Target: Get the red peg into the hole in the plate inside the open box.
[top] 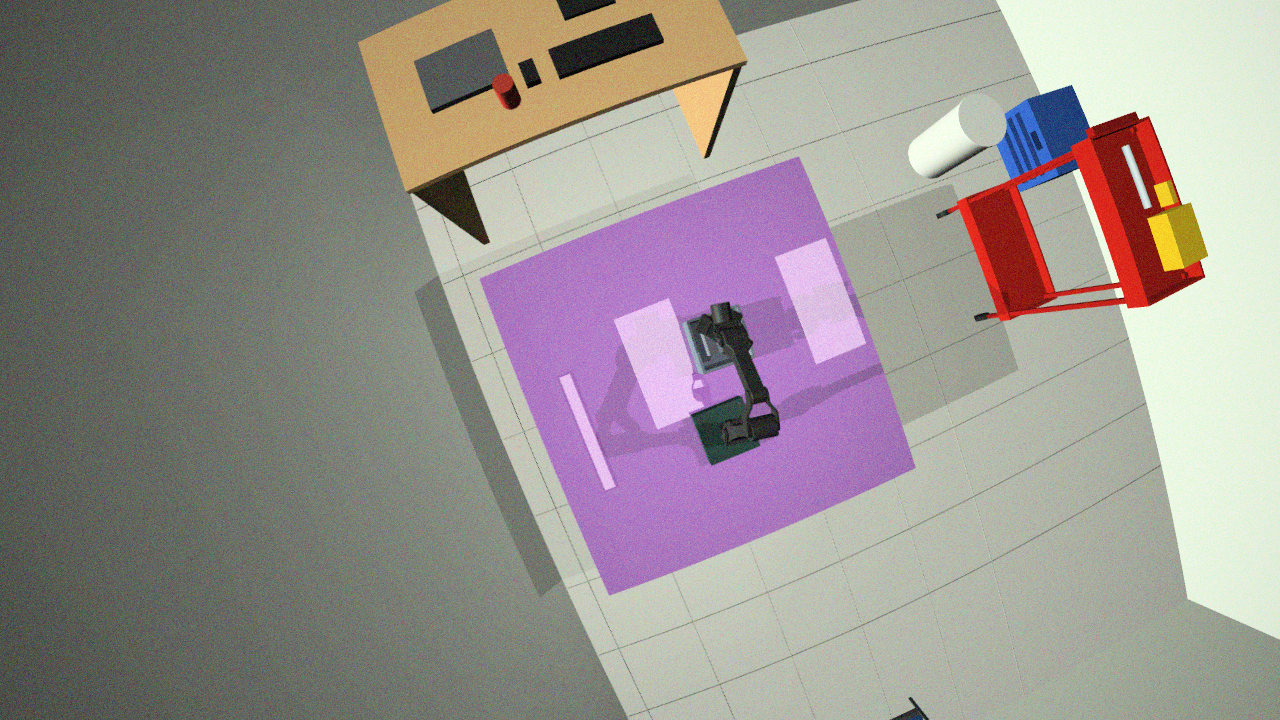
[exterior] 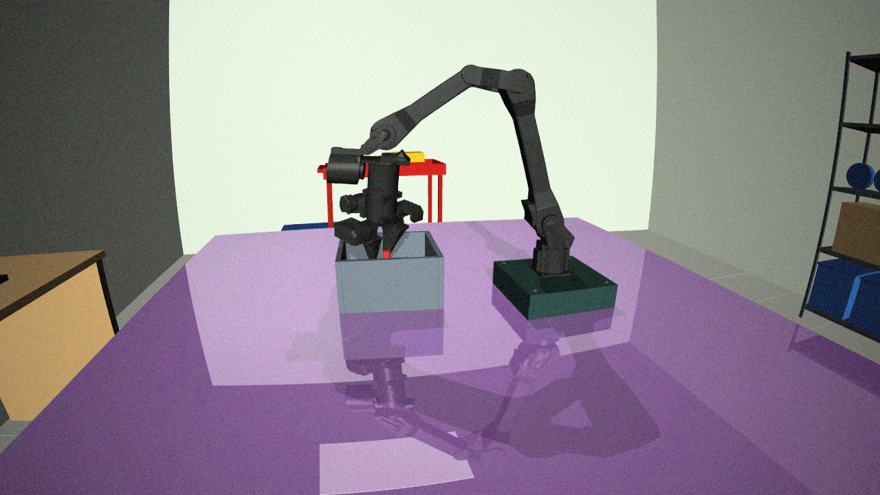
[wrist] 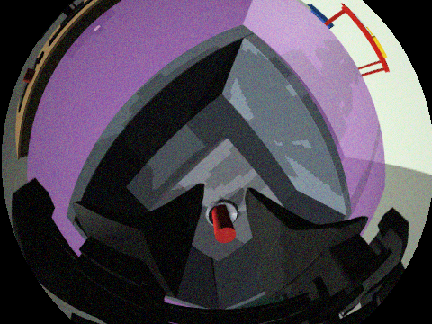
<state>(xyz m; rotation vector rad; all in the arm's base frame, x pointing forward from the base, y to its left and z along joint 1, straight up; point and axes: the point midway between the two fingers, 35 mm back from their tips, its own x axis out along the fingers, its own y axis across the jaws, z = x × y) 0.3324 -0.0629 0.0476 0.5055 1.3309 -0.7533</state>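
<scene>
My gripper tip is 20 mm past the red peg, 20 mm to the right of it and 10 mm above it. Also, from my gripper tip: grey box 20 mm behind, 20 mm to the left, 40 mm below; then plate 20 mm behind, 20 mm to the left, 20 mm below.
</scene>
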